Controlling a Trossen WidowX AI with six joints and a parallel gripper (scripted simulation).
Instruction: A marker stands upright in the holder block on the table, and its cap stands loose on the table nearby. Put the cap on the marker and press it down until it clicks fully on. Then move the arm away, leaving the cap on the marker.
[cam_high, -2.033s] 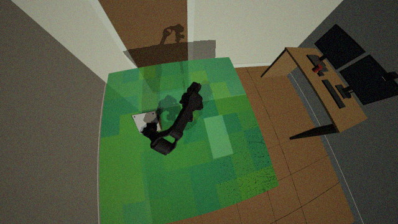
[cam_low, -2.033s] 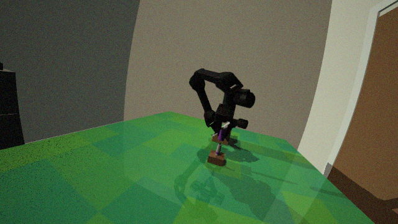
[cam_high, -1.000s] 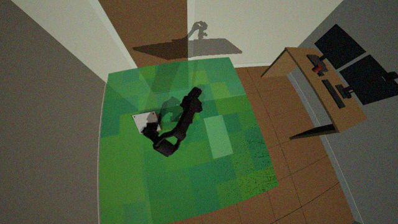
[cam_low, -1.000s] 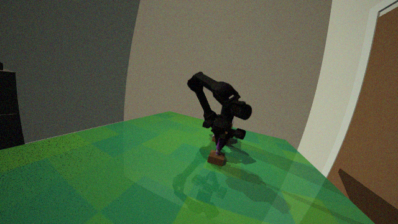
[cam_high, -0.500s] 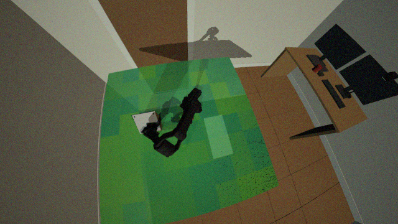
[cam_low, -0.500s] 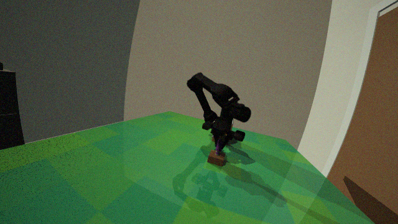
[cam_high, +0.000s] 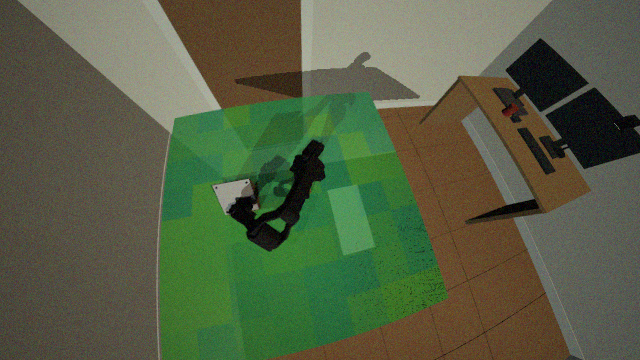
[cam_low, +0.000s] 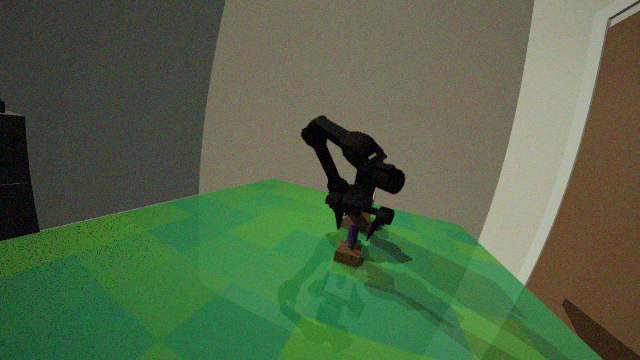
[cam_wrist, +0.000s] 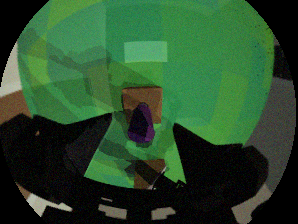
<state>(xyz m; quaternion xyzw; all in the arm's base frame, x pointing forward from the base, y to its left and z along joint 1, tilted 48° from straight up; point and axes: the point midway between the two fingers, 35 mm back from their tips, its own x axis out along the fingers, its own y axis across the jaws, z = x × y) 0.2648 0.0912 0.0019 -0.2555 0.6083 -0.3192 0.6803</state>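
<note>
The purple marker cap is right at my gripper tip.
</note>
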